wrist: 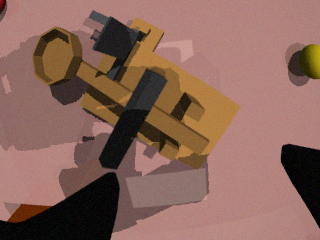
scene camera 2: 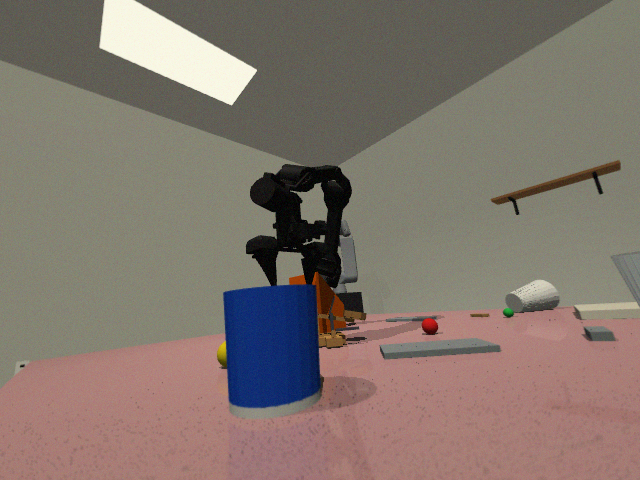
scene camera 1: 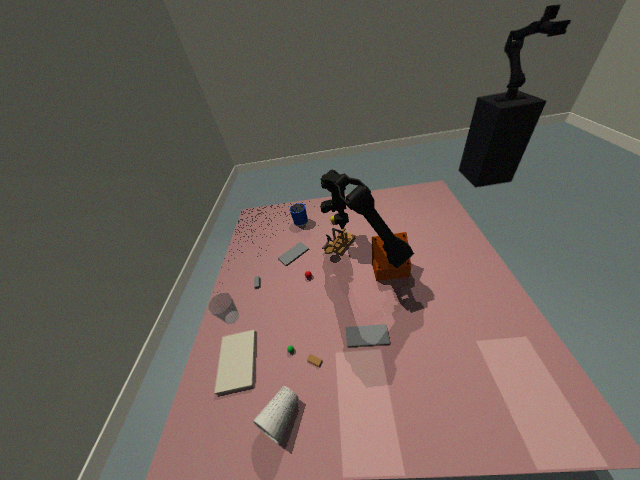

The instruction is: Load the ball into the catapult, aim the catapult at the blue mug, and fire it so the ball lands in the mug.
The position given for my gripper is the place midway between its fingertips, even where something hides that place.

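Note:
There is a blue mug (scene camera 2: 272, 347) here, and I see a cream board (scene camera 1: 237, 353) as well. The mug is out of frame in the wrist view. The board, too, is out of frame in the wrist view. As for my gripper (scene camera 2: 292, 287), it is open and holds nothing, and it can also be seen in the wrist view (wrist: 203, 169).

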